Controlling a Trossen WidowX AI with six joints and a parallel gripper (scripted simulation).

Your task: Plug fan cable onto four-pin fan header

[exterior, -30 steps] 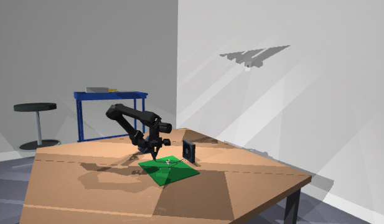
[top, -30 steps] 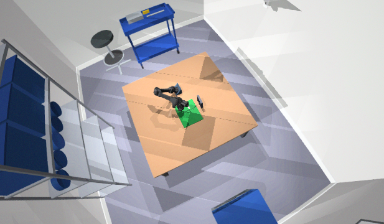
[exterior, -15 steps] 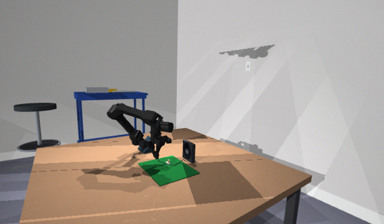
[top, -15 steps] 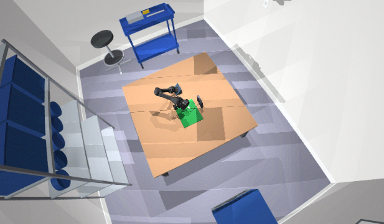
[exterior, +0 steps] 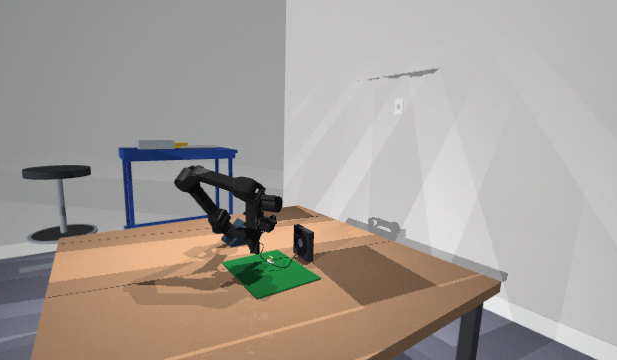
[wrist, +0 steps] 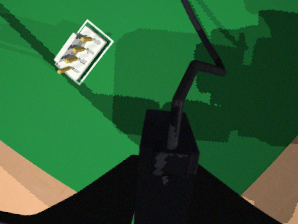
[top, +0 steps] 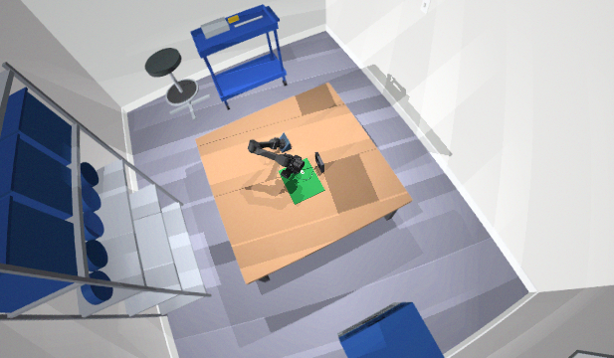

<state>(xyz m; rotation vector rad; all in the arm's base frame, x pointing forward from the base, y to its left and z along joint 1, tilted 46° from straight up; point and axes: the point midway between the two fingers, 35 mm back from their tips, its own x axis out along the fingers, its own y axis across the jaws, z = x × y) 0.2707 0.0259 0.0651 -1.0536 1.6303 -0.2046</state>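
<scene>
Now: gripper tip 10 mm short of the white four-pin fan header, 70 mm to the right of it and 60 mm above it. Round my gripper tip: black fan: 20 mm ahead, 200 mm to the left, 10 mm below; black fan plug: 10 mm ahead, 10 mm above; green circuit board: 60 mm ahead, 30 mm to the left, 80 mm below.
</scene>
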